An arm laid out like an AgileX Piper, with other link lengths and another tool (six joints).
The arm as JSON. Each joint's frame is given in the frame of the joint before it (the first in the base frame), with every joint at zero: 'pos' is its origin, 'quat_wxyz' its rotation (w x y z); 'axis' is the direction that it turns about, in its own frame. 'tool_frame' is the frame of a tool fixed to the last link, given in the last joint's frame.
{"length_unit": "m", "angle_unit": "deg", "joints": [
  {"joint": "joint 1", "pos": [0.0, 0.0, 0.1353], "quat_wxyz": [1.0, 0.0, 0.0, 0.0], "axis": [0.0, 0.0, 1.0]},
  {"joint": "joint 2", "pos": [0.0, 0.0, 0.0], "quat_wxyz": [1.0, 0.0, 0.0, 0.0], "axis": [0.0, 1.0, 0.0]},
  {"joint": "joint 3", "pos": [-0.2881, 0.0, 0.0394], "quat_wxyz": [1.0, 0.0, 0.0, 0.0], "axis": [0.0, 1.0, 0.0]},
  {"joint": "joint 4", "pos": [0.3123, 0.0, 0.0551], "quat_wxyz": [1.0, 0.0, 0.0, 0.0], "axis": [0.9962, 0.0, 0.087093]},
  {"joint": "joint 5", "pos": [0.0, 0.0, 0.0], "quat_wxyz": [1.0, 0.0, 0.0, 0.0], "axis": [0.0, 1.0, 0.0]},
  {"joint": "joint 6", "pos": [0.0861, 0.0, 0.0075], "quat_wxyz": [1.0, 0.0, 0.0, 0.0], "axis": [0.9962, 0.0, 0.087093]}
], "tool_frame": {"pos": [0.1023, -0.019, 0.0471], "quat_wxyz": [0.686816, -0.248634, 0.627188, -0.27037]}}
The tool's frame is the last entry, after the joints.
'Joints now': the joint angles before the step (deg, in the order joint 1, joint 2, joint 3, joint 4, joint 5, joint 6). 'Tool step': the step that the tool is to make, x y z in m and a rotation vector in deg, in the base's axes. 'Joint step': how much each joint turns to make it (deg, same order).
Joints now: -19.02, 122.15, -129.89, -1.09, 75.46, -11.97
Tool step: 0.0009, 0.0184, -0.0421, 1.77, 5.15, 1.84
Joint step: 1.60, 0.45, 5.06, 0.17, -0.07, -0.23
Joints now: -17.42, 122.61, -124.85, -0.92, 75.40, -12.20
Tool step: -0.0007, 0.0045, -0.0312, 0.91, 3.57, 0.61
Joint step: 0.40, 1.26, 2.48, -0.11, -0.06, -0.23
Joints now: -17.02, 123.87, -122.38, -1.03, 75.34, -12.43
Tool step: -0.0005, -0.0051, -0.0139, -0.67, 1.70, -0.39
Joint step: -0.11, 1.15, 0.29, -1.21, 0.00, 0.23
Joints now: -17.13, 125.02, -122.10, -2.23, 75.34, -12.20
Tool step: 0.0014, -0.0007, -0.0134, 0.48, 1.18, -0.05
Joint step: -0.06, 1.25, 0.01, 0.11, 0.01, 0.00
